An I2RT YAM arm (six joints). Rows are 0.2 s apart.
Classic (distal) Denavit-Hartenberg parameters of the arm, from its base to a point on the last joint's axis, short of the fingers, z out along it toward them. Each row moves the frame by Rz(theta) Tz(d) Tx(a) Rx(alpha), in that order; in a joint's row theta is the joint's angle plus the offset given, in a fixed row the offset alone. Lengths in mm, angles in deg.
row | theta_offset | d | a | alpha
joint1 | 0 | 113.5 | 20 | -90
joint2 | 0 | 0 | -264 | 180
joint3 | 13.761 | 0 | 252.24 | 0
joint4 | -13.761 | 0 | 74 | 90
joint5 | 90 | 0 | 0 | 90
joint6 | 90 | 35.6 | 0 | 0
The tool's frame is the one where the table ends.
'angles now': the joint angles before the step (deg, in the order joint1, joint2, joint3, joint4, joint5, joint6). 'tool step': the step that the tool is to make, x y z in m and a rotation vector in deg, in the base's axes. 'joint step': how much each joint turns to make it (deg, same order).
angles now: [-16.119, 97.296, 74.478, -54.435, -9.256, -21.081]
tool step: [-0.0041, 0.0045, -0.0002, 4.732, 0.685, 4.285]
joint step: [0.013, -0.025, 0.010, -2.704, -5.116, -3.396]
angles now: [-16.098, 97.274, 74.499, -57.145, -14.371, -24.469]
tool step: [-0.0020, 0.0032, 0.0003, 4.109, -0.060, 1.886]
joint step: [0.001, -0.001, 0.001, -1.444, -4.218, -1.267]
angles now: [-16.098, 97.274, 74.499, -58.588, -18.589, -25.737]
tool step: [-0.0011, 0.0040, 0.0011, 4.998, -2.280, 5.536]
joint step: [-0.004, 0.004, 0.000, -1.069, -6.165, -5.075]
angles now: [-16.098, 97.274, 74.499, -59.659, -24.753, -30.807]
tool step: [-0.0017, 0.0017, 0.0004, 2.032, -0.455, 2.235]
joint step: [-0.026, -0.006, -0.003, -1.098, -2.340, -2.213]
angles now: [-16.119, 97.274, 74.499, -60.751, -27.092, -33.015]
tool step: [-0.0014, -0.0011, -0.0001, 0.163, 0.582, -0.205]
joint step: [-0.264, 0.011, 0.018, -0.642, 0.000, -0.067]
